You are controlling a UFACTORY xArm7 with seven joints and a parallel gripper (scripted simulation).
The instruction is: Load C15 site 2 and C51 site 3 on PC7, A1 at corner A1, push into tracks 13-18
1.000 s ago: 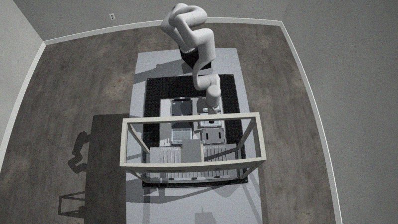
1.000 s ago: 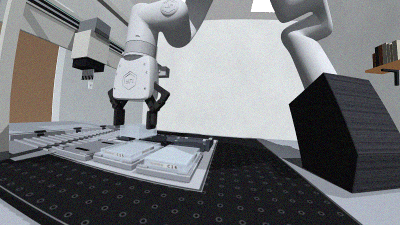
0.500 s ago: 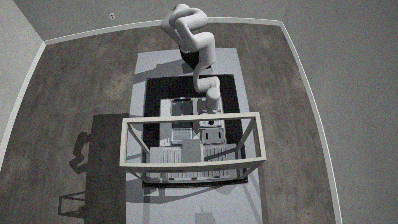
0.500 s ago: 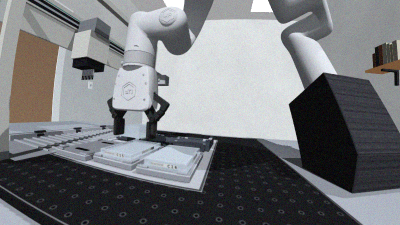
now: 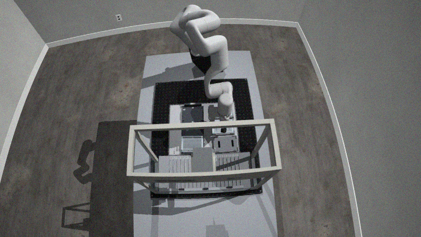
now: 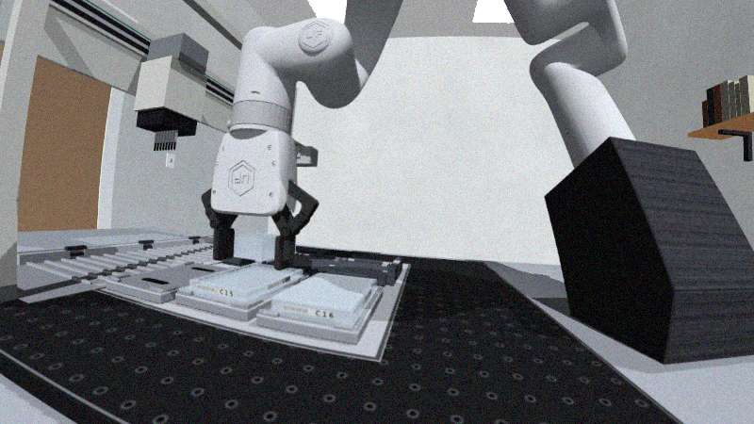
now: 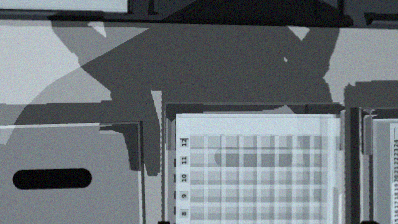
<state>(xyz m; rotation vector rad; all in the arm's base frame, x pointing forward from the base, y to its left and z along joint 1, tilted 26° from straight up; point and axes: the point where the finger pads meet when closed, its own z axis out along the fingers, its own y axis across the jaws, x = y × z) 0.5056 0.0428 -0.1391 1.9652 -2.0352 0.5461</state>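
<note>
Now: hand 40 mm above the nest S2. From my hand the other things lie so: deep-well block C51: 190 mm to the right, 100 mm ahead, 20 mm below; nest S3: 110 mm ahead, 40 mm below, 10 mm to the left; dark carrier PC7: 180 mm to the right, 30 mm below, 10 mm behind.
</note>
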